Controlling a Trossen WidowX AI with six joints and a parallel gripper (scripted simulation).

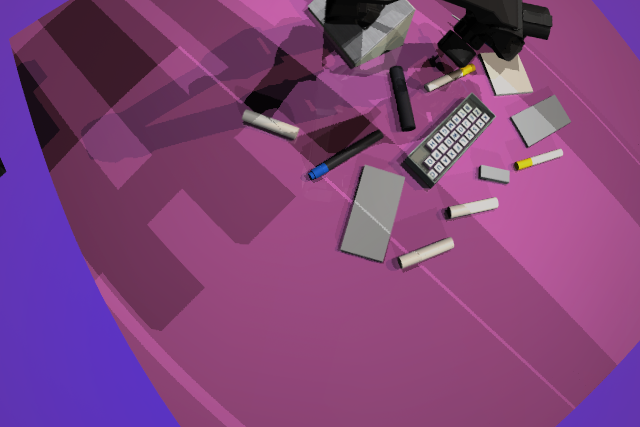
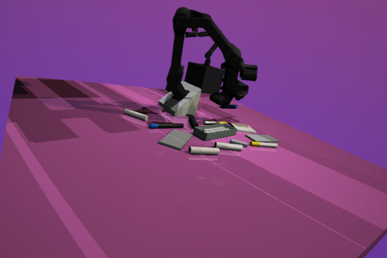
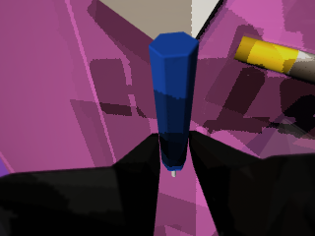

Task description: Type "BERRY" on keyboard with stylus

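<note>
The white pad lies 9 cm ahead of my gripper tip, 4 cm to the left of it and 7 cm below it. From my gripper tip the other things lie so: blue stylus (2 cm behind); small grey block (22 cm ahead, 15 cm to the right, 7 cm below); blue-tipped black marker (3 cm ahead, 37 cm to the right, 6 cm below).
</note>
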